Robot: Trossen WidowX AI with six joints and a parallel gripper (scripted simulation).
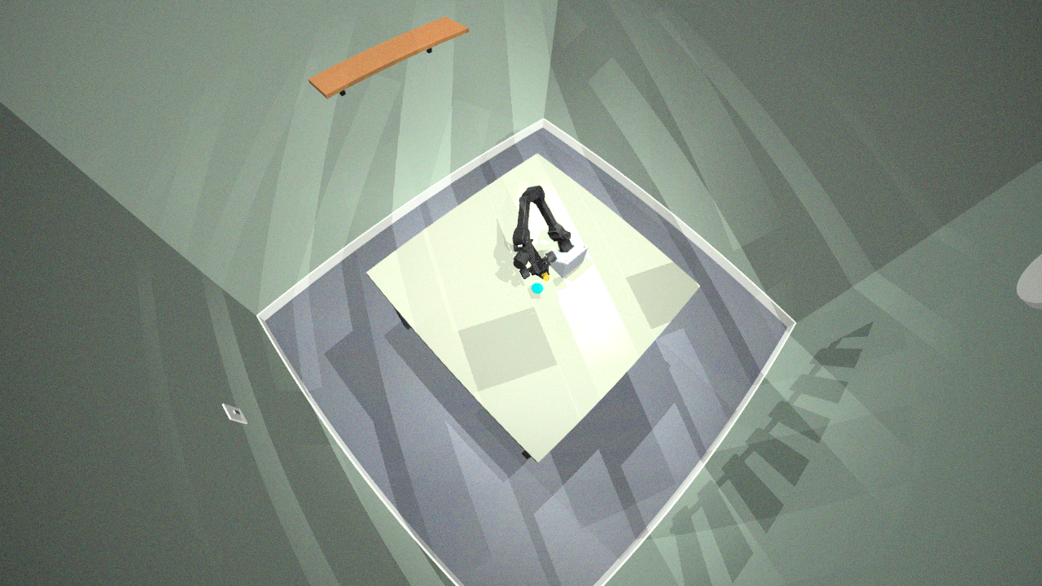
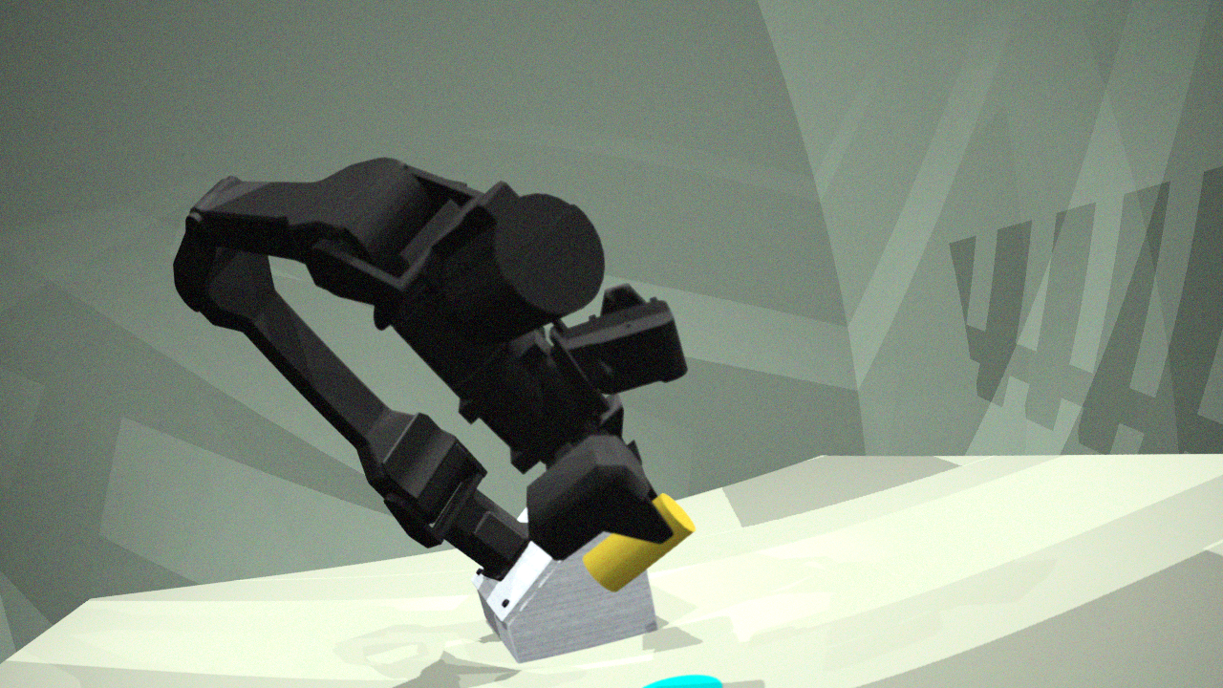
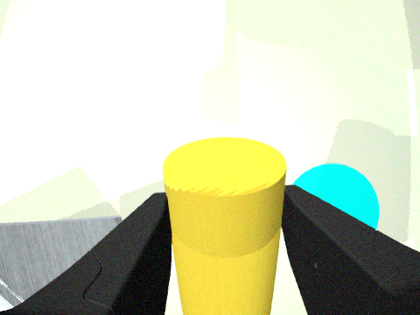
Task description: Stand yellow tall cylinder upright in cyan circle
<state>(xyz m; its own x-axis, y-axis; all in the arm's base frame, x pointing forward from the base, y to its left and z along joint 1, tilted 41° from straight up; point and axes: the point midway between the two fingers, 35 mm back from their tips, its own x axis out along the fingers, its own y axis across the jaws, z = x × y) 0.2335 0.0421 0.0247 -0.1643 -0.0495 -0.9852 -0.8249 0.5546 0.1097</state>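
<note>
The cyan circle lies 12 cm below my gripper tip, 2 cm to the right of it and 2 cm ahead of it. Round my gripper tip: yellow tall cylinder (1 cm to the right, 1 cm below, 1 cm behind).
</note>
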